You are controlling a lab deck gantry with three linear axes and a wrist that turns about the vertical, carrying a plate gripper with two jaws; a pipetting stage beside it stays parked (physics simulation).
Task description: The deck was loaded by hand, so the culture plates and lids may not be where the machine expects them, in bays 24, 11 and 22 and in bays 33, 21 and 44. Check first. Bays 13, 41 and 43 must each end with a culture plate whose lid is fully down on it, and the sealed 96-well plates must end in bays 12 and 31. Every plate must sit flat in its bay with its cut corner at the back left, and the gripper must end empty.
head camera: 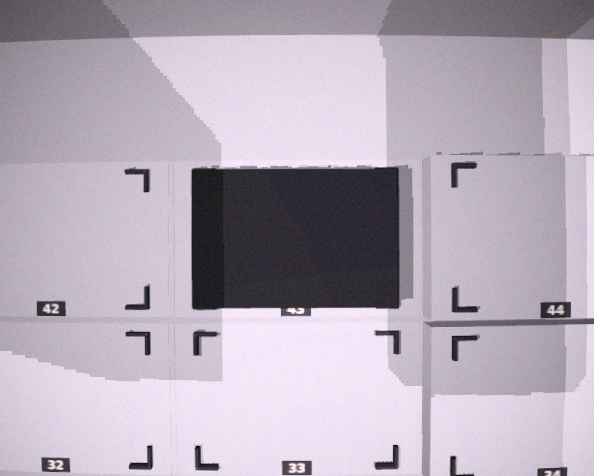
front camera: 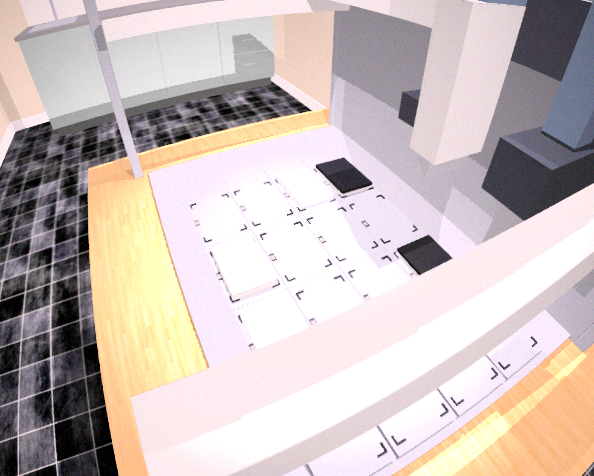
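Note:
A dark lid [front camera: 425, 255] [head camera: 300, 237] covers bay 43, squared to the bay; a pale sliver shows under it in the front view, but its seating and the cut corner are hidden. Another dark lid [front camera: 344, 176] lies flat over a pale plate in bay 41. A white sealed plate [front camera: 245, 267] sits in bay 12; a washed-out white plate [front camera: 307, 187] shows faintly in bay 31. Bays 11, 21, 22 and 33 hold no plate. Bay 13 is partly behind the front beam. The gripper's dark hand body [front camera: 530, 165] hangs above the right of the deck; its jaws are hidden.
A wide pale beam [front camera: 350, 345] crosses the front view and hides part of the deck. A pale column [front camera: 455, 85] hangs left of the hand body. The visible part of bay 44 [head camera: 500, 235] holds no plate. Shadows fall across the back bays.

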